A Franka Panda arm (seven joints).
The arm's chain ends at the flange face. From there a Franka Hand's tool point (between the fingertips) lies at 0.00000 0.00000 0.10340 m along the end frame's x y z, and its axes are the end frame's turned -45 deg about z.
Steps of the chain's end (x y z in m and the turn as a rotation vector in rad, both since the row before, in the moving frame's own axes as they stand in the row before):
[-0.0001, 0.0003, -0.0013, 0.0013, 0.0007, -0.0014]
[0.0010, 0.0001, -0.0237, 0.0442, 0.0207, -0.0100]
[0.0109, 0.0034, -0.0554, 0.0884, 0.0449, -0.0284]
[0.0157, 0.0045, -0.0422, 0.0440, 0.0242, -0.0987]
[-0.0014, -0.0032, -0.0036, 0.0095, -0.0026, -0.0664]
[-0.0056, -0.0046, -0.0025, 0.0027, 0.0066, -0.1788]
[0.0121, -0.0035, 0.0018, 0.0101, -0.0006, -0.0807]
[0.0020, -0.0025, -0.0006, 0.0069, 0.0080, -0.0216]
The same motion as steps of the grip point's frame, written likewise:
[-0.0001, 0.0001, -0.0013, 0.0004, 0.0014, -0.0014]
[0.0054, -0.0010, -0.0238, 0.0166, 0.0459, -0.0100]
[0.0150, 0.0068, -0.0559, 0.0308, 0.0943, -0.0284]
[0.0128, 0.0126, -0.0423, 0.0140, 0.0482, -0.0987]
[0.0017, -0.0042, -0.0036, 0.0086, 0.0049, -0.0664]
[0.0000, -0.0070, -0.0025, -0.0028, 0.0066, -0.1788]
[0.0117, 0.0053, 0.0018, 0.0076, 0.0067, -0.0807]
[0.0043, -0.0003, -0.0006, -0.0008, 0.0105, -0.0216]

